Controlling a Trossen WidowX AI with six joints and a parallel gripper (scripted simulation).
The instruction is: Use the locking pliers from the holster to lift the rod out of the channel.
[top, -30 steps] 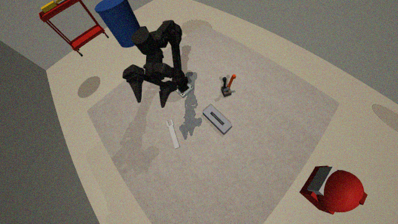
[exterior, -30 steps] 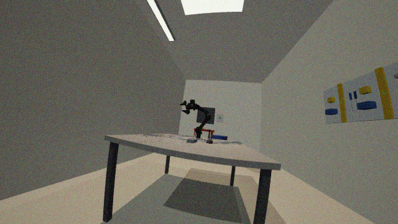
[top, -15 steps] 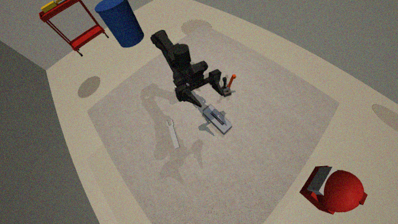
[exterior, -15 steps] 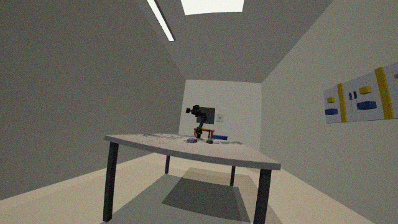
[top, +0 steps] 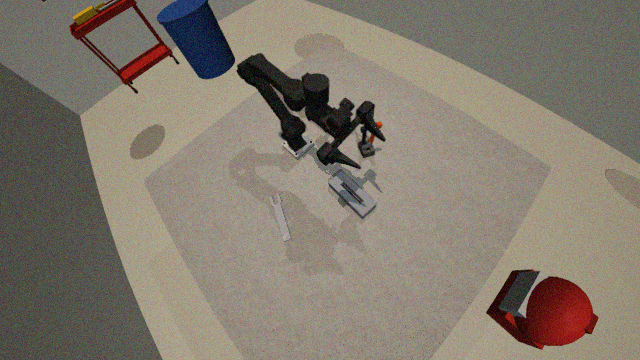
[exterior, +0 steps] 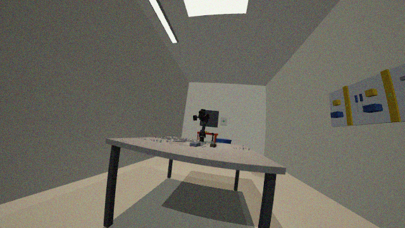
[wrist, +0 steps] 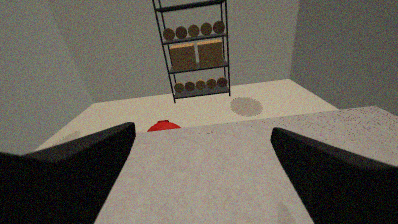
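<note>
Right now the orange handle is 14 cm behind my gripper tip, 17 cm to the left of it and 21 cm below it. The rest, counted from my gripper tip: grey holster 15 cm behind, 15 cm to the left, 30 cm below; flat fork-ended bar 17 cm behind, 28 cm to the right, 31 cm below; grey channel block 4 cm behind, 3 cm to the right, 29 cm below.
</note>
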